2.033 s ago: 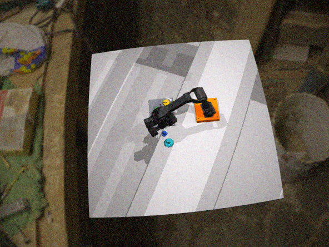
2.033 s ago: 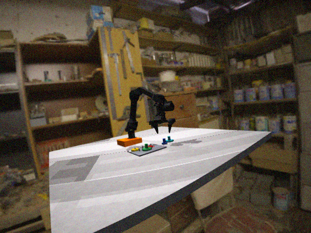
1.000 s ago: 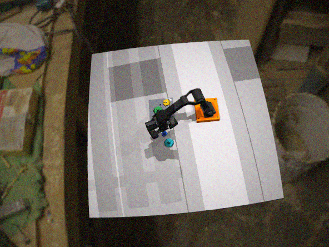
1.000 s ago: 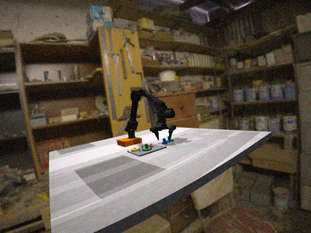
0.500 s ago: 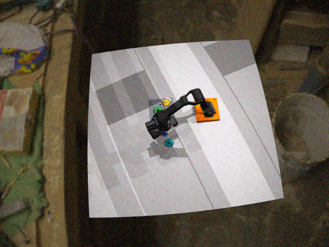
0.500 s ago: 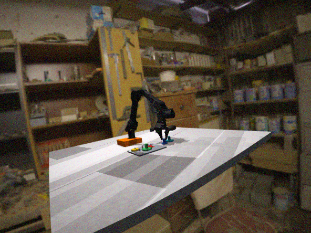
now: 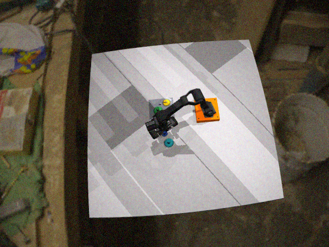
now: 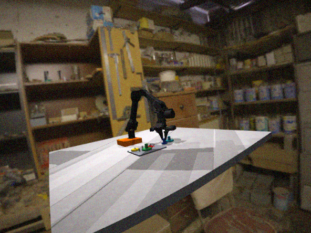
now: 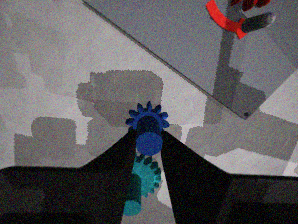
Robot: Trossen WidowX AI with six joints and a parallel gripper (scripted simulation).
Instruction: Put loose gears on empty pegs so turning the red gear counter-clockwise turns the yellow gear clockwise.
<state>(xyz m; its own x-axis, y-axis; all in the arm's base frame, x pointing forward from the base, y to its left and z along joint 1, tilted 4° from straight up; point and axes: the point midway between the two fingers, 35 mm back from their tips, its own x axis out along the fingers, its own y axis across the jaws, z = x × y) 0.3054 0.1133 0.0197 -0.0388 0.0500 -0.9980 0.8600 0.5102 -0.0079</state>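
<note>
Now: gripper tip 20 mm past the yellow gear, 230 mm to the left of it and 10 mm above it. The rest, counted from my gripper tip: teal gear (30 mm behind, 70 mm to the left, 10 mm below); then red gear (10 mm ahead, 130 mm to the right, 10 mm below); then blue gear (10 mm below).
</note>
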